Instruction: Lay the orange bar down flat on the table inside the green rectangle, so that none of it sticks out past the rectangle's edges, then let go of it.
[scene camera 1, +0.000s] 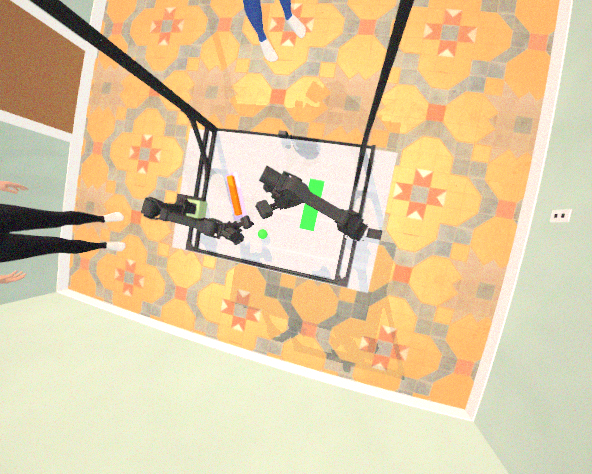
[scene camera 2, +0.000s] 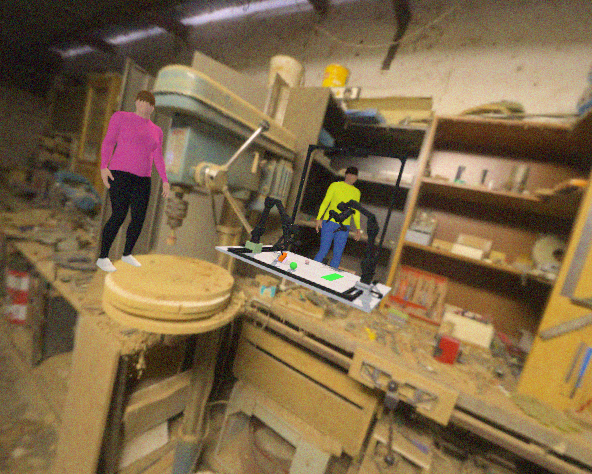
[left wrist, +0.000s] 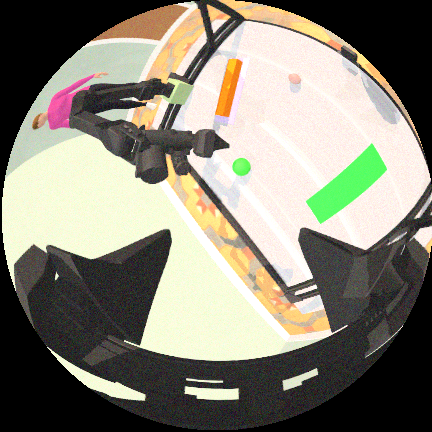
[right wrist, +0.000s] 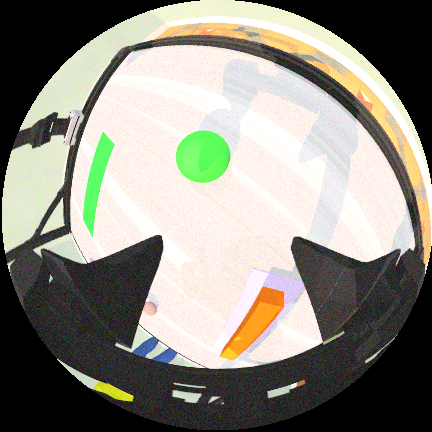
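Seen in the pictures: left gripper, fingertip midpoint: (scene camera 1: 274, 212) (scene camera 2: 329, 227) (left wrist: 237, 235); right gripper, fingertip midpoint: (scene camera 2: 288, 255) (left wrist: 219, 144) (right wrist: 229, 243); left arm's base, link origin: (scene camera 2: 365, 282) (right wrist: 66, 126); right arm's base, link origin: (scene camera 1: 191, 208) (scene camera 2: 254, 242) (left wrist: 168, 89).
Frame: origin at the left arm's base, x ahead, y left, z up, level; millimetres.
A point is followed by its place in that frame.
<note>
The orange bar (scene camera 1: 234, 195) @(y -41, x 705, z -30 mm) (scene camera 2: 283, 257) @(y 15, x 670, z -36 mm) (left wrist: 229, 88) @(y -34, x 690, z -33 mm) (right wrist: 257, 322) @(y 22, x 680, z -30 mm) lies lengthwise on a pale lilac patch at the left of the table in scene camera 1. The flat green rectangle (scene camera 1: 308, 218) @(y -6, x 263, z -62 mm) (scene camera 2: 332, 277) @(y -56, x 254, z -62 mm) (left wrist: 347, 183) @(y -79, x 267, z -62 mm) (right wrist: 96, 185) @(y -55, x 284, z -62 mm) is on the table's right part, partly hidden under the left arm in scene camera 1. My right gripper (scene camera 1: 242, 230) @(y 113, x 565, z 18 mm) (right wrist: 229, 243) @(y 113, x 565, z 18 mm) is open and empty, above the table near the bar's lower end in scene camera 1. My left gripper (scene camera 1: 266, 192) (left wrist: 237, 235) @(y 2, x 354, z 289 mm) is open and empty, raised high between bar and rectangle in scene camera 1.
A green ball (scene camera 1: 262, 234) @(y 136, x 485, z -11 mm) (scene camera 2: 293, 266) @(y 158, x 479, z -36 mm) (left wrist: 241, 167) @(y 126, x 482, z -14 mm) (right wrist: 203, 156) @(y 141, x 505, z -12 mm) rests near the right gripper. A small pink ball (scene camera 2: 307, 262) @(y -171, x 545, z -48 mm) (left wrist: 295, 78) @(y -182, x 546, z -31 mm) (right wrist: 149, 308) @(y -168, x 557, z -38 mm) is on the table. A pale green block (scene camera 1: 199, 208) @(y 76, x 886, z 5 mm) (scene camera 2: 253, 246) @(y 134, x 897, z -11 mm) (left wrist: 180, 91) @(y 74, x 885, z -15 mm) is by the right arm's base. Black frame bars border the table.
</note>
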